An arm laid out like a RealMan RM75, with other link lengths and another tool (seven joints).
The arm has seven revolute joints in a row. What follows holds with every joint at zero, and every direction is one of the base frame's. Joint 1 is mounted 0.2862 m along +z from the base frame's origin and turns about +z. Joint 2 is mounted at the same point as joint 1 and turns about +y. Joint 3 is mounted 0.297 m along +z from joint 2 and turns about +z. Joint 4 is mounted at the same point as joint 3 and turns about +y. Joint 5 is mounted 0.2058 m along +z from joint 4 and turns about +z. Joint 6 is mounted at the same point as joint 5 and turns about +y. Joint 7 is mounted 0.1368 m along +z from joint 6 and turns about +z. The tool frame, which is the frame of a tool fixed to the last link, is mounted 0.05 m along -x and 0.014 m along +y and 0.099 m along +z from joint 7; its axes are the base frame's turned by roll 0, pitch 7.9 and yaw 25.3 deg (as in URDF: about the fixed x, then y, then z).
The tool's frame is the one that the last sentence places.
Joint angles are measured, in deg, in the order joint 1, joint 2, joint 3, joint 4, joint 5, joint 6, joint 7. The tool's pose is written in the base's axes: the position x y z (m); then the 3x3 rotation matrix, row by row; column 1 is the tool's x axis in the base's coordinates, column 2 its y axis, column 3 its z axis. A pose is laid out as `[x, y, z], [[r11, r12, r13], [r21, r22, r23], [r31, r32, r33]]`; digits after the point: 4 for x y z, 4 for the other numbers.
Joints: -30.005, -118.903, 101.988, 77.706, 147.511, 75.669, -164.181
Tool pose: [-0.2756, 0.3151, -0.1165], [[0.9259, 0.1959, -0.3230], [0.2835, -0.9254, 0.2514], [-0.2497, -0.3244, -0.9124]]
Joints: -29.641, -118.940, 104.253, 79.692, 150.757, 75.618, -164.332
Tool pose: [-0.2781, 0.3177, -0.1135], [[0.9271, 0.1267, -0.3527], [0.2323, -0.9328, 0.2756], [-0.2940, -0.3375, -0.8942]]
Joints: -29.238, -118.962, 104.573, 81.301, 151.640, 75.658, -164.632
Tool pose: [-0.2749, 0.3197, -0.1116], [[0.9310, 0.1082, -0.3486], [0.2181, -0.9307, 0.2935], [-0.2927, -0.3493, -0.8901]]
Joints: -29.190, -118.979, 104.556, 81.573, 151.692, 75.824, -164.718
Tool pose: [-0.2742, 0.3195, -0.1113], [[0.9313, 0.1079, -0.3479], [0.2178, -0.9306, 0.2943], [-0.2920, -0.3499, -0.8901]]
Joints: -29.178, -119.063, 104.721, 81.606, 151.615, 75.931, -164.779
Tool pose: [-0.2736, 0.3181, -0.1123], [[0.9314, 0.1088, -0.3475], [0.2172, -0.9319, 0.2905], [-0.2922, -0.3460, -0.8916]]
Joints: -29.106, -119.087, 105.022, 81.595, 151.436, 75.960, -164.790
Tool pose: [-0.2736, 0.3163, -0.1135], [[0.9314, 0.1091, -0.3472], [0.2156, -0.9339, 0.2851], [-0.2931, -0.3404, -0.8934]]
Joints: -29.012, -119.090, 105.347, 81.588, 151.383, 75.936, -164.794
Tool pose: [-0.2740, 0.3148, -0.1143], [[0.9312, 0.1078, -0.3482], [0.2135, -0.9356, 0.2814], [-0.2954, -0.3363, -0.8942]]
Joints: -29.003, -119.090, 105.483, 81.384, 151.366, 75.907, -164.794
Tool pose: [-0.2750, 0.3140, -0.1148], [[0.9302, 0.1088, -0.3506], [0.2144, -0.9362, 0.2784], [-0.2979, -0.3341, -0.8942]]
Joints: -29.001, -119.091, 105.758, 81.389, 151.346, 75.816, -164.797
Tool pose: [-0.2748, 0.3134, -0.1156], [[0.9306, 0.1057, -0.3504], [0.2107, -0.9375, 0.2770], [-0.2993, -0.3316, -0.8947]]
